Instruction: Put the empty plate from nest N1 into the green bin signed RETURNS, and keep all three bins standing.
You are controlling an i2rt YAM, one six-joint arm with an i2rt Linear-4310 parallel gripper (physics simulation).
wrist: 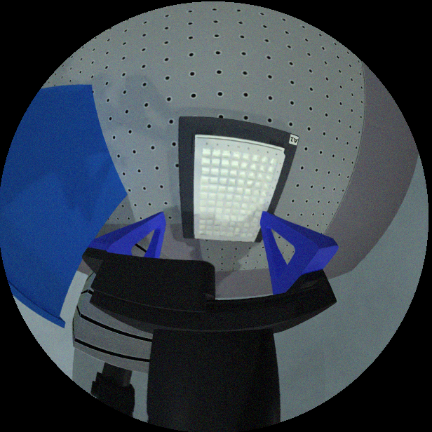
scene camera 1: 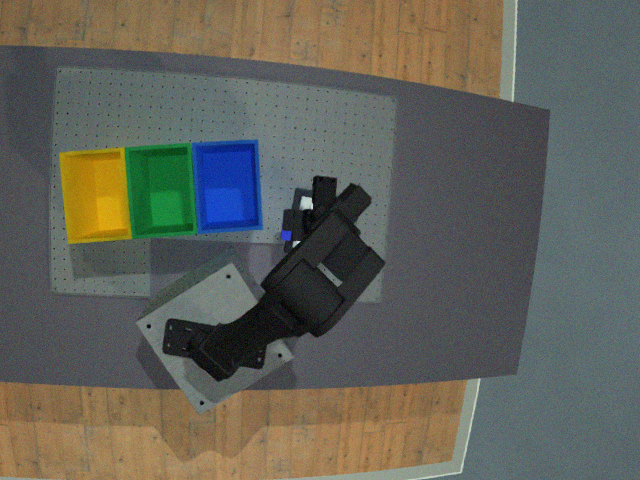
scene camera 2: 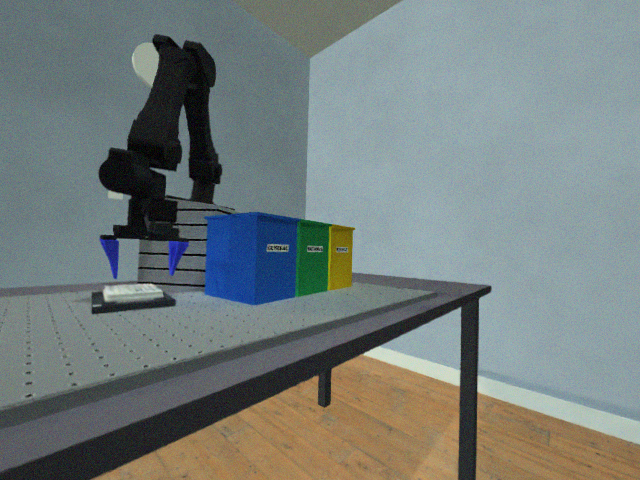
A blue bin shows in the wrist view, in scene camera 1 [226, 173] and in scene camera 2. A yellow bin shows in scene camera 1 [94, 182] and in scene camera 2 [340, 237]. A green bin shows in scene camera 1 and in scene camera 2. The same spot on the green bin: [scene camera 2: 312, 237] is [scene camera 1: 165, 150]. One and the same spot on the blue bin: [wrist: 67, 186] is [scene camera 2: 221, 262].
